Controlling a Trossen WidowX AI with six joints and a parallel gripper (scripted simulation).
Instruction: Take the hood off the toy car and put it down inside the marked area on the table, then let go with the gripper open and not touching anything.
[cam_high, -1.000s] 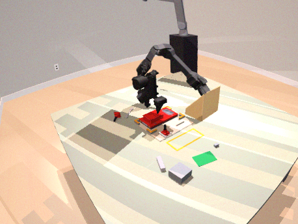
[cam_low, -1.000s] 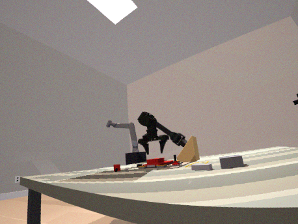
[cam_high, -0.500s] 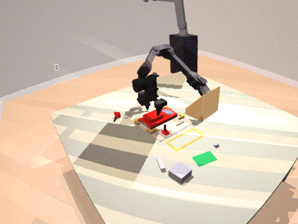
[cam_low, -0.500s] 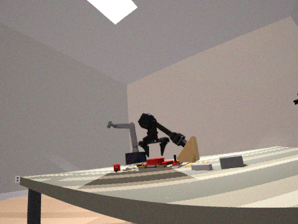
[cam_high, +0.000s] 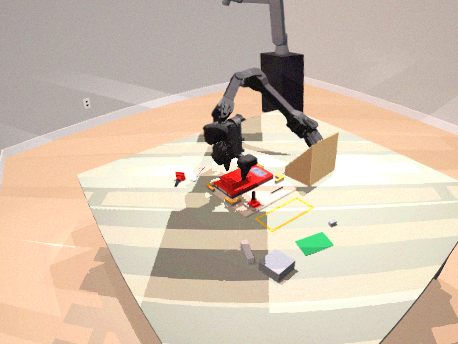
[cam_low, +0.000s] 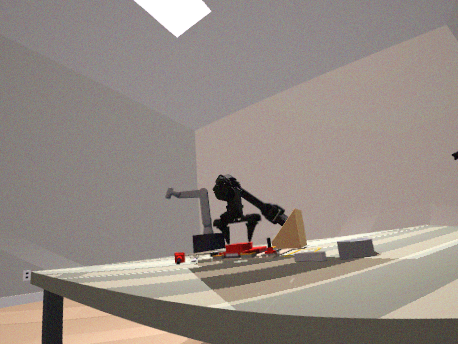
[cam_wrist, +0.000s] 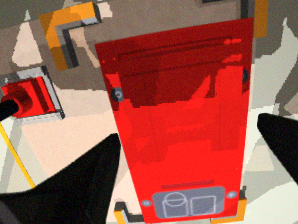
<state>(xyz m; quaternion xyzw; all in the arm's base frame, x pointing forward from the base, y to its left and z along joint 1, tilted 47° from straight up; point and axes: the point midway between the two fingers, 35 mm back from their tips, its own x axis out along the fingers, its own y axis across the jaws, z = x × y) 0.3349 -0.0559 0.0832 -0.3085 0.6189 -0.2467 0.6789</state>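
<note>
Right now the red hood is 10 mm below my gripper tip. The rest, counted from my gripper tip: green patch (400 mm to the left, 50 mm below); then white bar (180 mm ahead, 300 mm to the left, 40 mm below).
</note>
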